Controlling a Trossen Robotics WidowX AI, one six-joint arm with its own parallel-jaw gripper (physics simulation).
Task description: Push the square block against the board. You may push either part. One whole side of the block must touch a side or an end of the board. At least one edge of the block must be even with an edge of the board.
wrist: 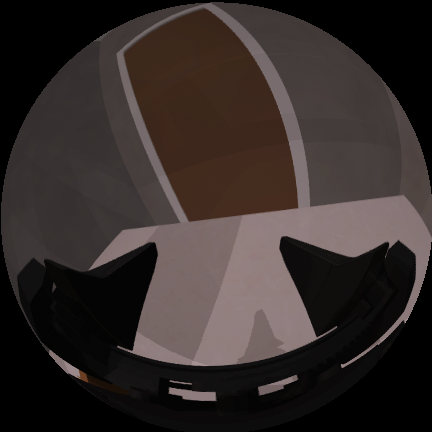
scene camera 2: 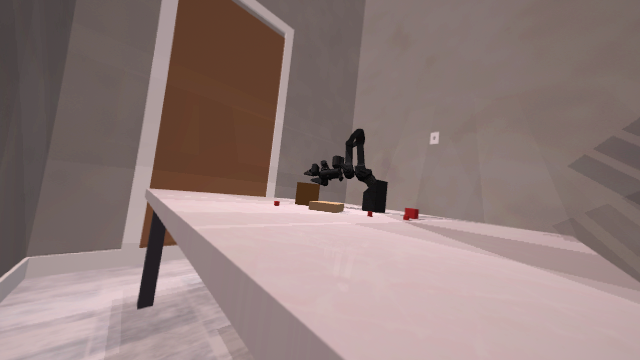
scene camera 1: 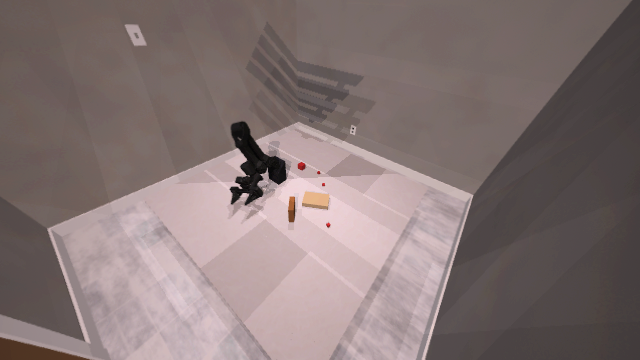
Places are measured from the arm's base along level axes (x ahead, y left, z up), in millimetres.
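Pixels of known places: gripper, fingertip midpoint: (wrist: 218, 246) (scene camera 2: 307, 176) (scene camera 1: 238, 204); arm's base, origin of the base link: (scene camera 2: 375, 187) (scene camera 1: 275, 165).
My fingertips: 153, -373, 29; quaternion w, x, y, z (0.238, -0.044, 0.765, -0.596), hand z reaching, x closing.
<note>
For each thing: its top centre in the pictures, then the offset to it from my fingertips, as dx, dy, dz.
- brown square block, middle of its top: (scene camera 2: 308, 183) (scene camera 1: 291, 203) +156, +218, -49
- light tan rectangular board, middle of its top: (scene camera 2: 328, 202) (scene camera 1: 316, 198) +189, +392, -122
- larger red cube, middle of its top: (scene camera 2: 412, 208) (scene camera 1: 301, 164) -119, +581, -111
- small red cube, middle of its top: (scene camera 2: 277, 201) (scene camera 1: 328, 224) +360, +300, -135
A brown square block (scene camera 1: 291, 209) (scene camera 2: 307, 193) stands upright on its narrow side. A light tan rectangular board (scene camera 1: 316, 200) (scene camera 2: 326, 206) lies flat beside it, with a small gap between them in scene camera 1. My gripper (scene camera 1: 240, 202) (scene camera 2: 309, 177) (wrist: 218, 246) is open and empty, raised above the table. In scene camera 1 it is to the left of the block, apart from it. In the wrist view a thin brown sliver shows at the lower left edge, too small to identify surely; the board does not show there.
A larger red cube (scene camera 1: 301, 166) (scene camera 2: 411, 213) lies near the arm's base (scene camera 1: 277, 170) (scene camera 2: 375, 196). Small red cubes (scene camera 1: 318, 172) (scene camera 1: 323, 184) (scene camera 2: 370, 214) lie behind the board in scene camera 1, and another small red cube (scene camera 1: 328, 225) (scene camera 2: 277, 203) lies in front of it.
</note>
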